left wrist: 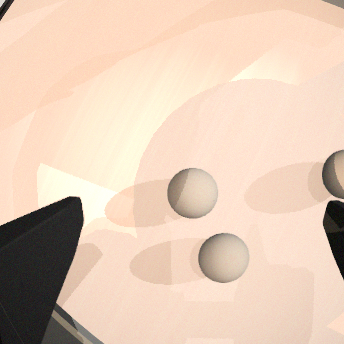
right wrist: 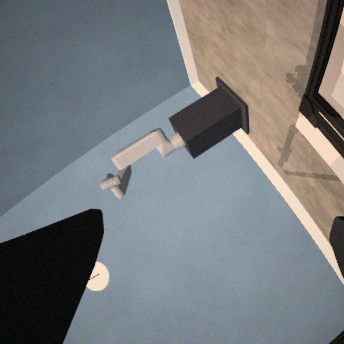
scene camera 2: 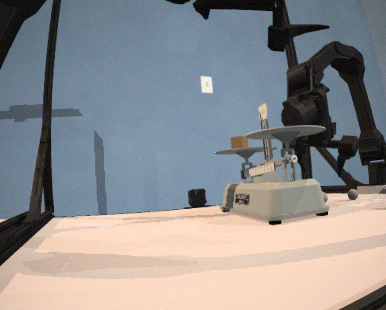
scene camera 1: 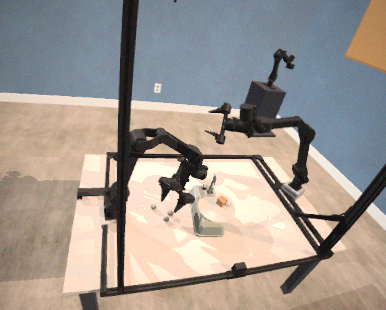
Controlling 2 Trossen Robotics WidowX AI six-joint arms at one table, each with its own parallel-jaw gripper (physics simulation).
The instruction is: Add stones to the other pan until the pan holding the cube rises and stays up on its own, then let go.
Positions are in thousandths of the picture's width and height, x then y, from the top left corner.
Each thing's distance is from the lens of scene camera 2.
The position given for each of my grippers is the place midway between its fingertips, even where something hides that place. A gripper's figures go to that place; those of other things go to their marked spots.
my left gripper (scene camera 2: 835,563): 75 cm
grey balance scale (scene camera 2: 688,637): 50 cm
